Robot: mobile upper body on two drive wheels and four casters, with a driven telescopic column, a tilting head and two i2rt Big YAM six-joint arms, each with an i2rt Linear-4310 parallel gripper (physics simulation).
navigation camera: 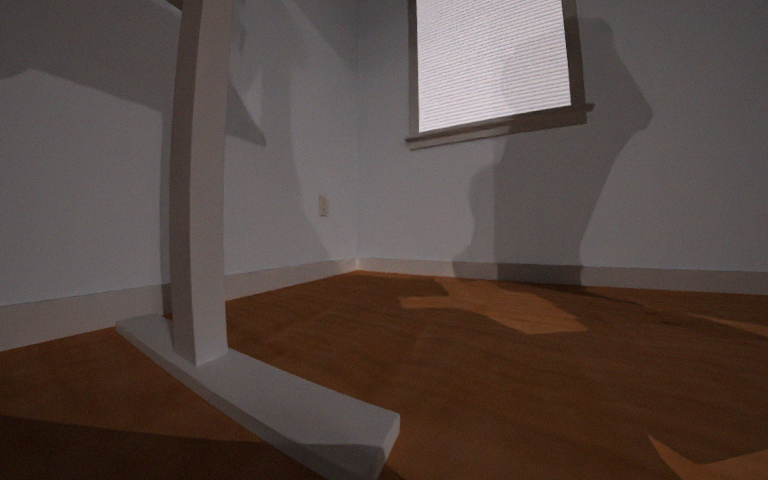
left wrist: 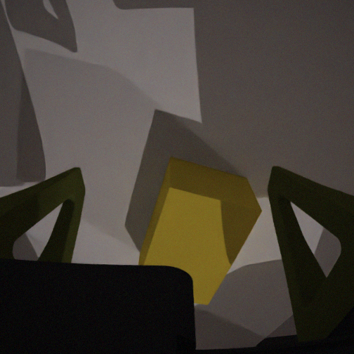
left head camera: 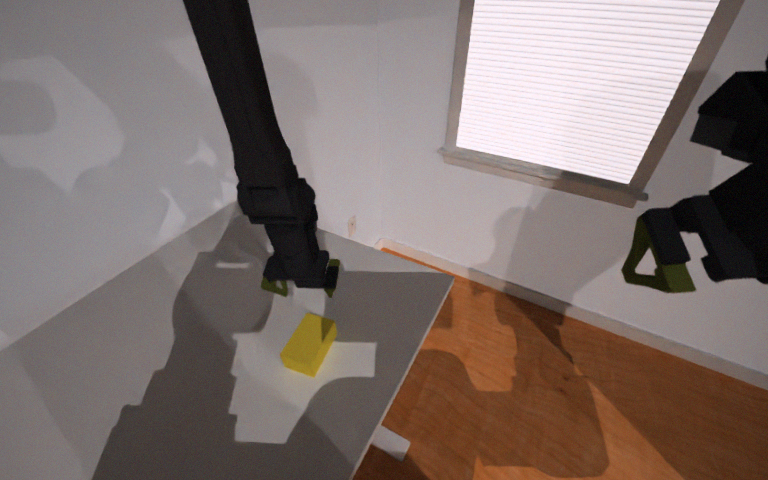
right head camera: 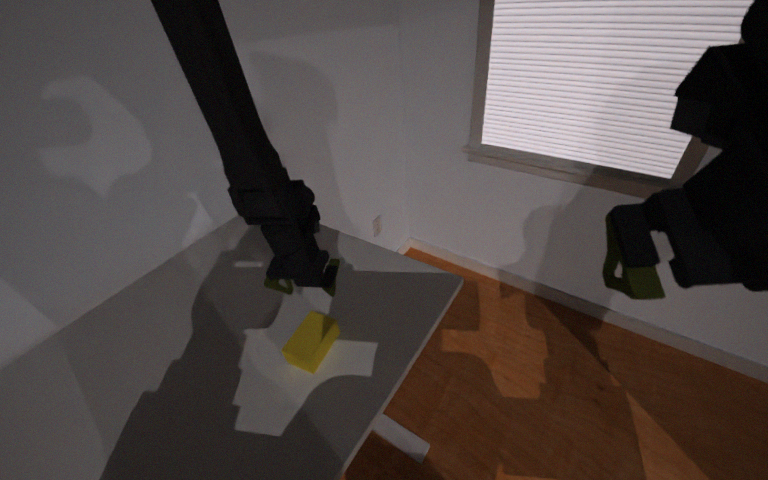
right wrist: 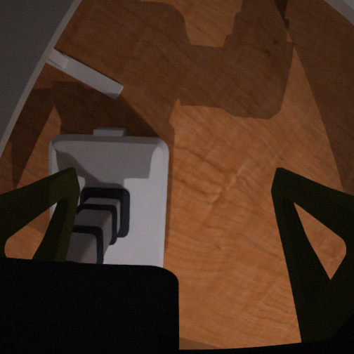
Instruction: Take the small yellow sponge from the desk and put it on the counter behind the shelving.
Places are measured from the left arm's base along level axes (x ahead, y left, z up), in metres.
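Pixels of known places: left gripper, between the fingertips: [left head camera: 308,294] [right head camera: 312,293]; right gripper, between the fingertips: [left head camera: 671,272] [right head camera: 661,276].
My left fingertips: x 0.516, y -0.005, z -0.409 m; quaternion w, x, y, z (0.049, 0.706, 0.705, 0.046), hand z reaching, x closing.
Ahead of a thing's pixels: the offset from my left fingertips to its top centre. "pt": to the spot under its first point. Level surfaces: height alone.
The small yellow sponge @(0.079 m back, 0.011 m right, 0.029 m down) [left head camera: 308,344] [right head camera: 310,341] [left wrist: 192,235] lies on the grey desk @(0.074 m down) [left head camera: 396,305] [right head camera: 402,305], left of the desk's right edge. My left gripper [left head camera: 303,291] [right head camera: 303,289] [left wrist: 175,177] is open and empty above the desk, just beyond the sponge in the head views. In the left wrist view the sponge shows below the level of the fingertips, between the two fingers, partly hidden by the dark gripper body. My right gripper [right wrist: 175,178] is open and empty over the wooden floor, right of the desk. The counter and the shelving do not show.
A white desk leg @(pt 0.154 m ahead, 0.049 m left, 0.710 m down) [navigation camera: 206,181] stands on a long foot [navigation camera: 271,390] [right wrist: 92,75]. The robot's white base [right wrist: 145,200] shows in the right wrist view. Walls meet in a corner behind the desk, with a blinded window @(pt 0.917 m ahead, 0.852 m right, 0.177 m up) [left head camera: 572,84] [right head camera: 600,84] [navigation camera: 492,62] at the right.
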